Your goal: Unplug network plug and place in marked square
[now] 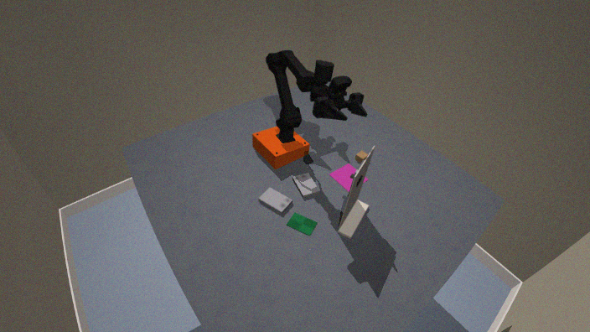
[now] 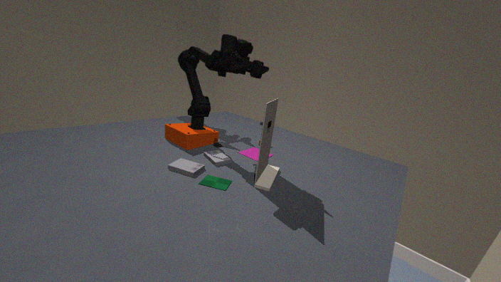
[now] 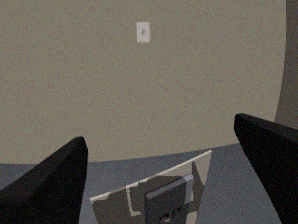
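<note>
My gripper tip is now 18 cm above the pale plug, 7 cm short of it and 2 cm to the left of it. Round my gripper tip: pale upright panel (25 cm below, 9 cm ahead, 1 cm to the right); green plate (38 cm below, 17 cm to the right, 4 cm ahead); magenta square (38 cm below, 12 cm to the left, 8 cm behind).
</note>
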